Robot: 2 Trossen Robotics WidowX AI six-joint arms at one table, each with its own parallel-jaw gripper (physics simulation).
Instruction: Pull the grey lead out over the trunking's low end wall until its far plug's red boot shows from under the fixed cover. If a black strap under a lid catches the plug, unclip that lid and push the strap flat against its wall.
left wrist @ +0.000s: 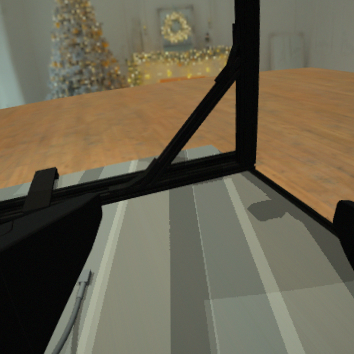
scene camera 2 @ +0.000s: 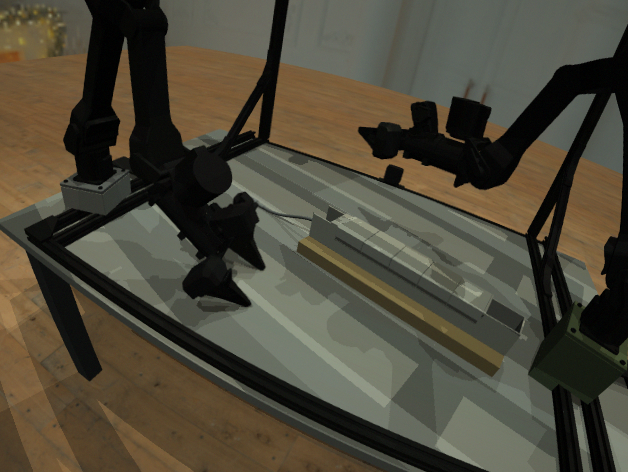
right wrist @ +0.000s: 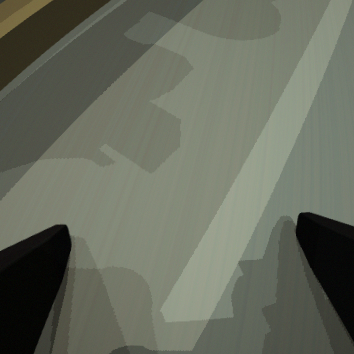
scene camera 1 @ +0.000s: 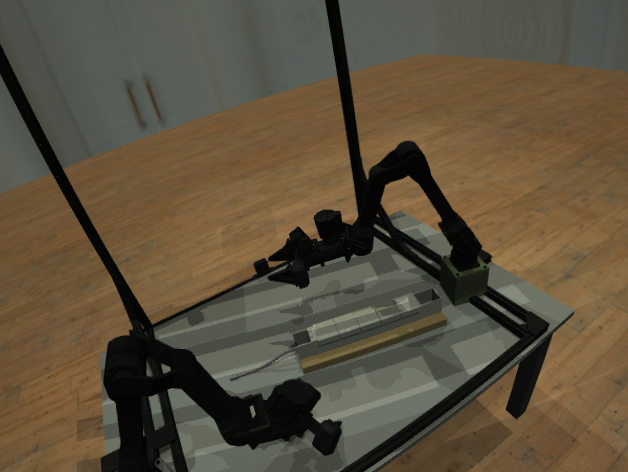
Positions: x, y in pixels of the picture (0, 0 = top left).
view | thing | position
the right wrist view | my right gripper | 184, 230
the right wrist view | wooden strip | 34, 34
